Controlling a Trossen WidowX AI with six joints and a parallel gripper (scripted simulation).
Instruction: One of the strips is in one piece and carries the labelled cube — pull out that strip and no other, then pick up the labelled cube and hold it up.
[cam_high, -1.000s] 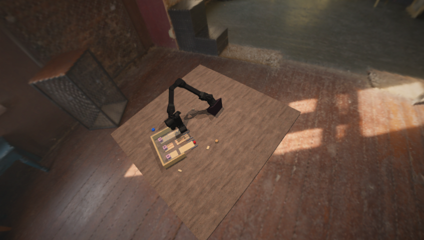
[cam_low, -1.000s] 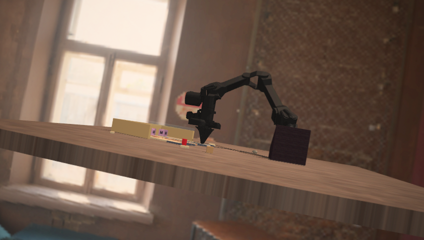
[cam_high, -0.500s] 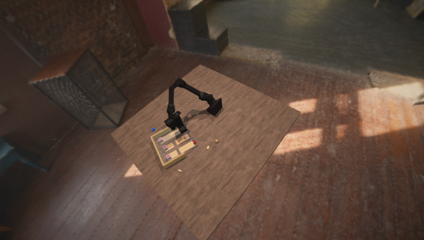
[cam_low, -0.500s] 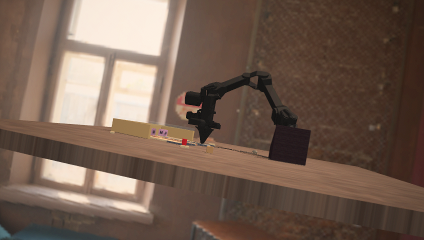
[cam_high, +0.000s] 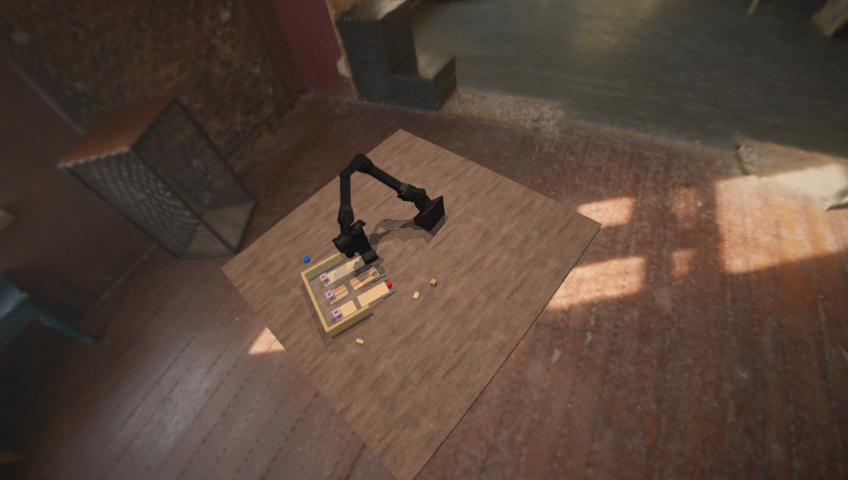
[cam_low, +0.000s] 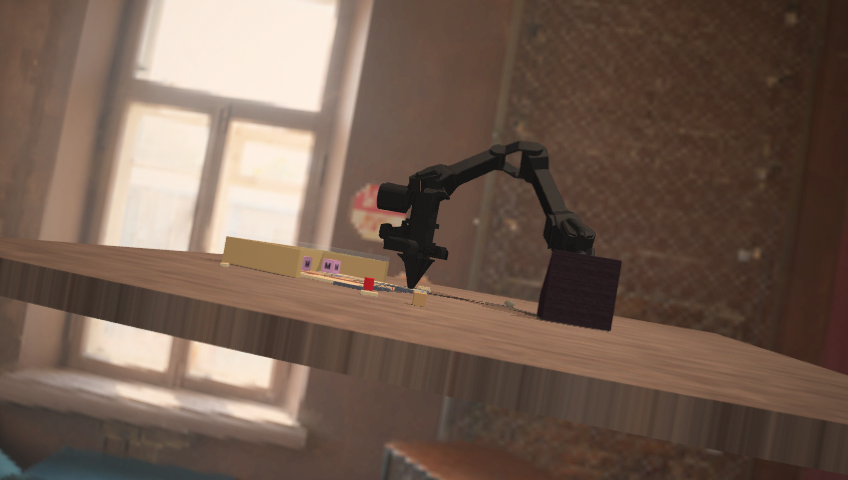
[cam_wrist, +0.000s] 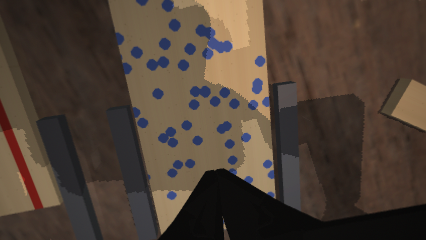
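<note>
Right now my gripper tip is 100 mm short of the blue-dotted strip and 30 mm to the left of it. The rest, counted from my gripper tip: plain strip (120 mm ahead, 160 mm to the left); then red-striped strip (90 mm ahead, 70 mm to the left); then red cylinder (50 mm ahead, 180 mm to the left, 10 mm above).
</note>
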